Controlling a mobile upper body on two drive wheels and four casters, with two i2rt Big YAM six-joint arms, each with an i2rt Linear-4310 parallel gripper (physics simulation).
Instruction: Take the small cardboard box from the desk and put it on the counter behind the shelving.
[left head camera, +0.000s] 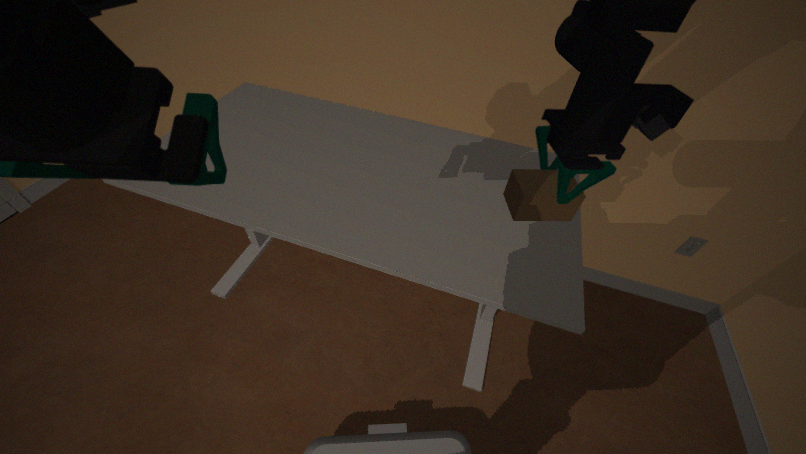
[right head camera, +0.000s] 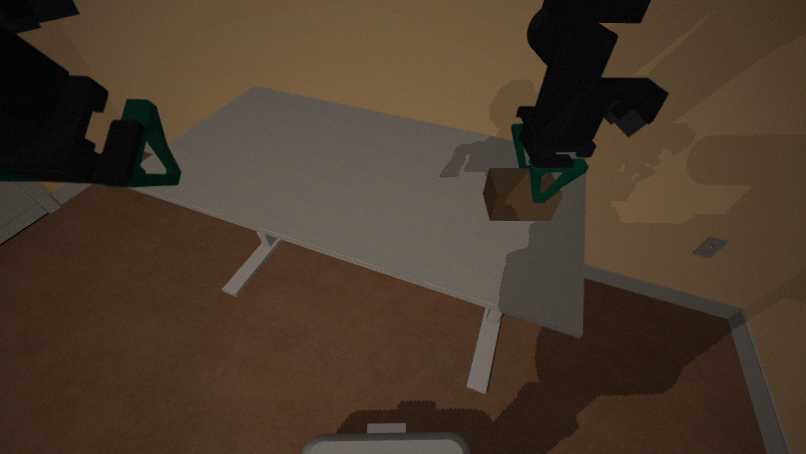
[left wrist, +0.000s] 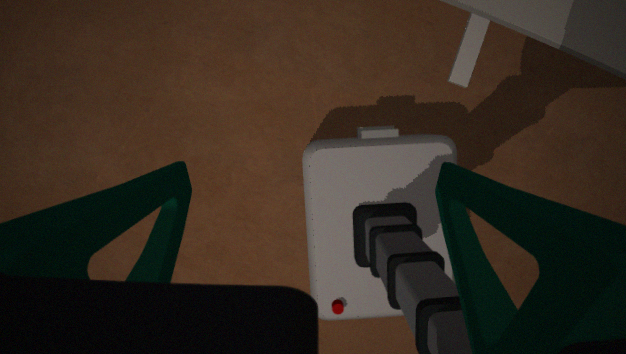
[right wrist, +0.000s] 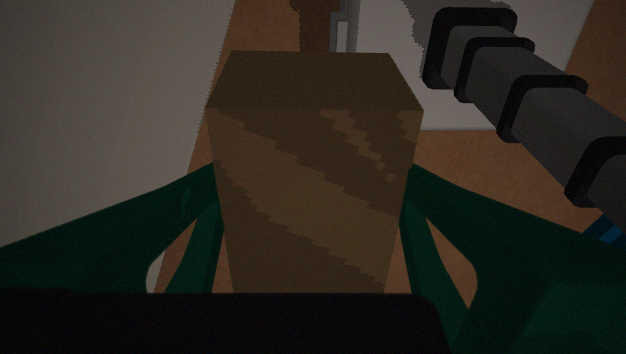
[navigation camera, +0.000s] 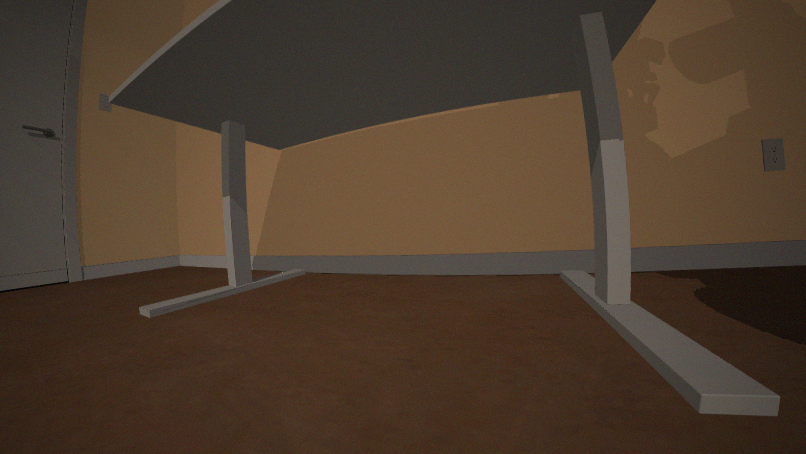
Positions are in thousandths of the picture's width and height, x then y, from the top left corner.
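Scene:
Left gripper of mine, my left gripper (left head camera: 210, 384): 36 cm from the lens, nearest to it of the things named here. Cardboard box (left head camera: 659, 431): 50 cm from the lens. My right gripper (left head camera: 687, 417): 55 cm from the lens. Marked spots on the box and a grey desk (left head camera: 528, 448): 64 cm apart. The desk: 110 cm from the lens.

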